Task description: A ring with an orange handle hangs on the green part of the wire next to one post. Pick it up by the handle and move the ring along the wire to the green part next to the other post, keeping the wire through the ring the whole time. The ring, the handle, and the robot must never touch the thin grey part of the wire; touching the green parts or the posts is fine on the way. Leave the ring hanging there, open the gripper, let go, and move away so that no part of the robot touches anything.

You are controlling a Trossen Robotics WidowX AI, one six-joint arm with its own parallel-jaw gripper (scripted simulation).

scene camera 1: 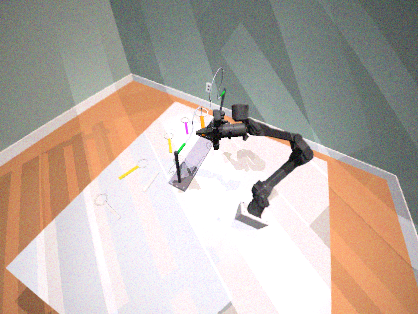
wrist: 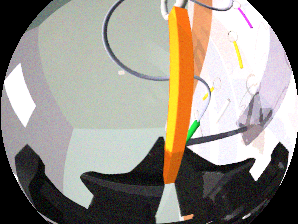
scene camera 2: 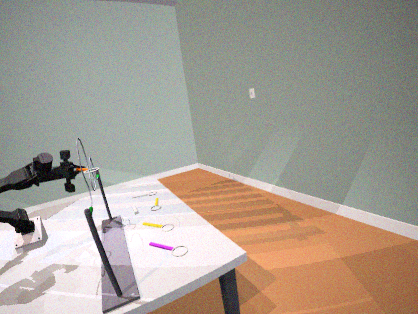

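My gripper [scene camera 1: 195,132] [wrist: 165,140] in sight.
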